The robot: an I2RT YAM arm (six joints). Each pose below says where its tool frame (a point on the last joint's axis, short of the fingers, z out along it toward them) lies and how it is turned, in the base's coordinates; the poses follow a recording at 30 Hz.
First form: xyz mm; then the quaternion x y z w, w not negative.
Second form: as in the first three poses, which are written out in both.
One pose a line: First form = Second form
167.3, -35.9, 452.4, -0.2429, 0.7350, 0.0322, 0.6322 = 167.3, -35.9, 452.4, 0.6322, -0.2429, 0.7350, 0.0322
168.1, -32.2, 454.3, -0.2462, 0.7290, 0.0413, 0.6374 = 168.1, -32.2, 454.3, 0.6374, -0.2462, 0.7290, 0.0413
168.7, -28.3, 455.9, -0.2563, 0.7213, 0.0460, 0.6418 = 168.7, -28.3, 455.9, 0.6418, -0.2563, 0.7213, 0.0460
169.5, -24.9, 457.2, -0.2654, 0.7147, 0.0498, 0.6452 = 169.5, -24.9, 457.2, 0.6452, -0.2654, 0.7147, 0.0498
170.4, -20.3, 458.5, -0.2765, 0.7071, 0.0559, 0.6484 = 170.4, -20.3, 458.5, 0.6484, -0.2765, 0.7071, 0.0559
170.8, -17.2, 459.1, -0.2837, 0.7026, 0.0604, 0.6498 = 170.8, -17.2, 459.1, 0.6498, -0.2837, 0.7026, 0.0604
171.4, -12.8, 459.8, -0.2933, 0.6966, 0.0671, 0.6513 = 171.4, -12.8, 459.8, 0.6513, -0.2933, 0.6966, 0.0671
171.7, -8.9, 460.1, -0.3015, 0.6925, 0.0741, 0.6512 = 171.7, -8.9, 460.1, 0.6512, -0.3015, 0.6925, 0.0741
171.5, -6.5, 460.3, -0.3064, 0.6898, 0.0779, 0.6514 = 171.5, -6.5, 460.3, 0.6514, -0.3064, 0.6898, 0.0779
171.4, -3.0, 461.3, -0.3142, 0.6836, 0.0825, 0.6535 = 171.4, -3.0, 461.3, 0.6535, -0.3142, 0.6836, 0.0825
